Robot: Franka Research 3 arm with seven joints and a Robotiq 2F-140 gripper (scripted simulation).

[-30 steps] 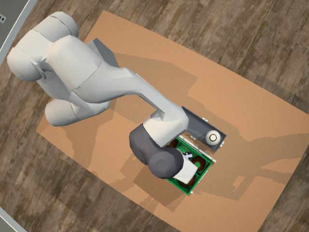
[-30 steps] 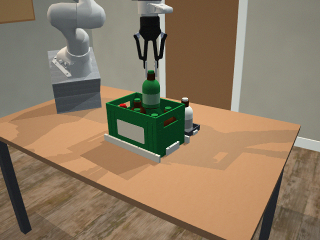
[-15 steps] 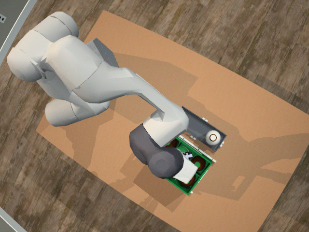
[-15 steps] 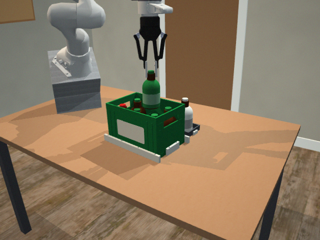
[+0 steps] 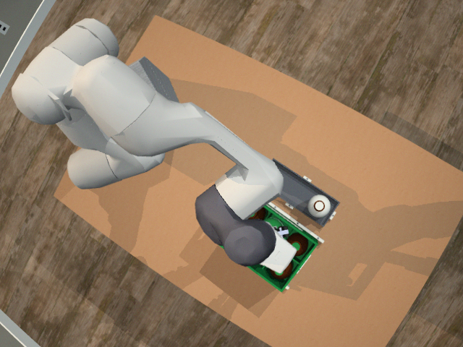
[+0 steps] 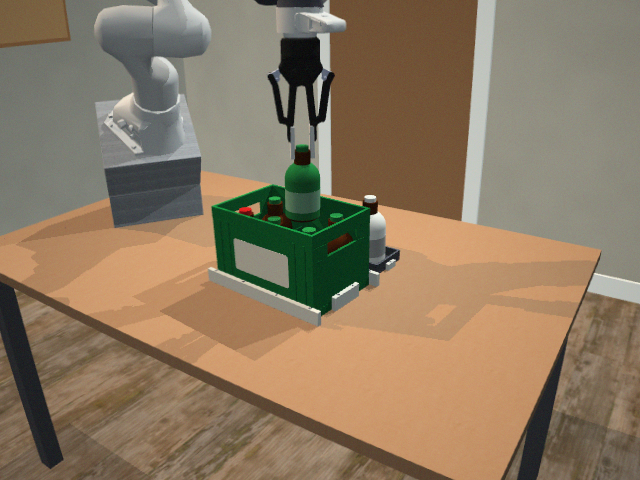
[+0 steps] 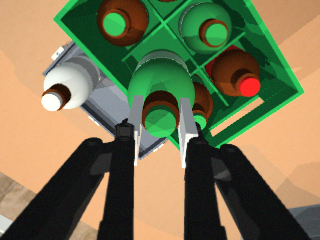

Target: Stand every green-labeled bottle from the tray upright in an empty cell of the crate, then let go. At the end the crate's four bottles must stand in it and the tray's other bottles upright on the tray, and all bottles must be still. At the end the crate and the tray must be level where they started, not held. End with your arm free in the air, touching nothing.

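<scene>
Right now my hand is 10 mm past the green crate, 40 mm to the left of it and 220 mm above it. Also, from my hand: white-labeled bottle 100 mm ahead, 120 mm to the left, 220 mm below; grey tray 20 mm ahead, 140 mm to the left, 290 mm below.
</scene>
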